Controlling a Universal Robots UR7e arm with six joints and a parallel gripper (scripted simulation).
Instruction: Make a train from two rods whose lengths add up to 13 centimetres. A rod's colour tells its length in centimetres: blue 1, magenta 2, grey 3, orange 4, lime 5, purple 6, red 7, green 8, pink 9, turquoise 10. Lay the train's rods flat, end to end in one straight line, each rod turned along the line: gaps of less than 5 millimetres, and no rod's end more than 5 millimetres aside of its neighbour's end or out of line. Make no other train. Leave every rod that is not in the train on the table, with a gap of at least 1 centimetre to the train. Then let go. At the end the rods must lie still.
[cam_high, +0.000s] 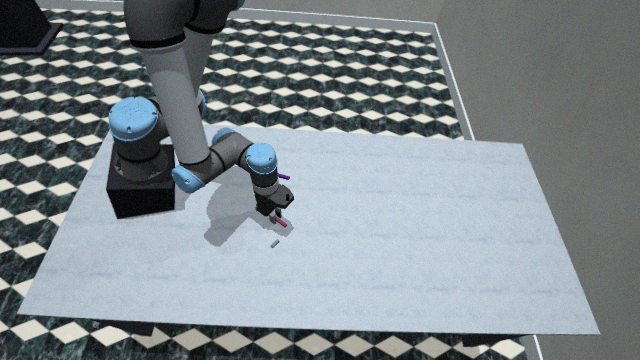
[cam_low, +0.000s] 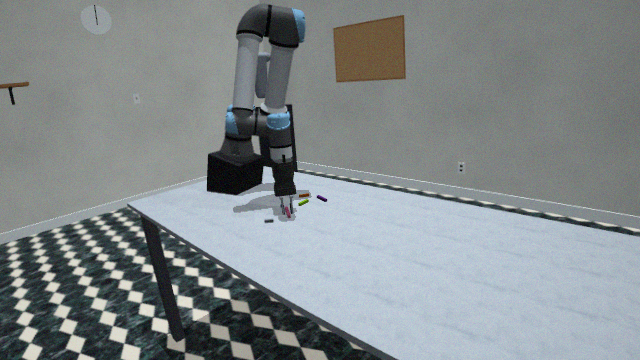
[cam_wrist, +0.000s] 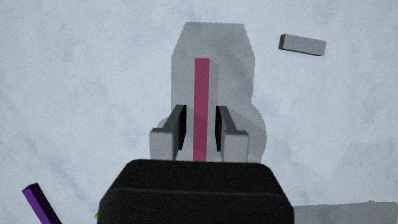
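Now: hand 1 cm above the pink rod. From my hand the other things lie so: small blue rod: 6 cm behind, 4 cm to the left, 1 cm below; lime rod: 10 cm to the left, 1 cm below, 1 cm behind; grey rod: 9 cm to the right, 1 cm below.
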